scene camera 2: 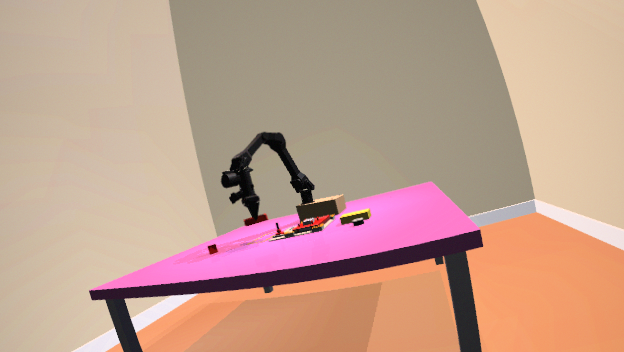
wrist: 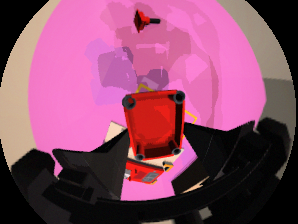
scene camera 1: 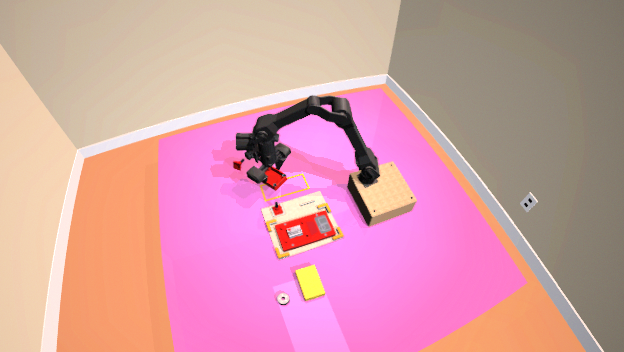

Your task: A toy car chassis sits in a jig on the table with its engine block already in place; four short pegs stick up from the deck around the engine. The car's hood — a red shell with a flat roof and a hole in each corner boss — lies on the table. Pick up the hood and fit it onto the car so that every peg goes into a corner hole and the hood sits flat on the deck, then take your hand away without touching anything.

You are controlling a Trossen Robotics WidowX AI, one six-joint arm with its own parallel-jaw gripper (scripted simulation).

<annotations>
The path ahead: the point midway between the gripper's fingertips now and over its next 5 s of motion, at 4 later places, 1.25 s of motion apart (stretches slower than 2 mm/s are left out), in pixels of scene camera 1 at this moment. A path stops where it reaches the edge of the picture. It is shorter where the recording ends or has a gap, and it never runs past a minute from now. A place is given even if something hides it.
My gripper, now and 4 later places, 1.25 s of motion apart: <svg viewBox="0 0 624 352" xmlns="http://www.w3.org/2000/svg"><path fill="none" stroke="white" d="M271 176L270 176L272 187L266 181L270 177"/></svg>
</annotations>
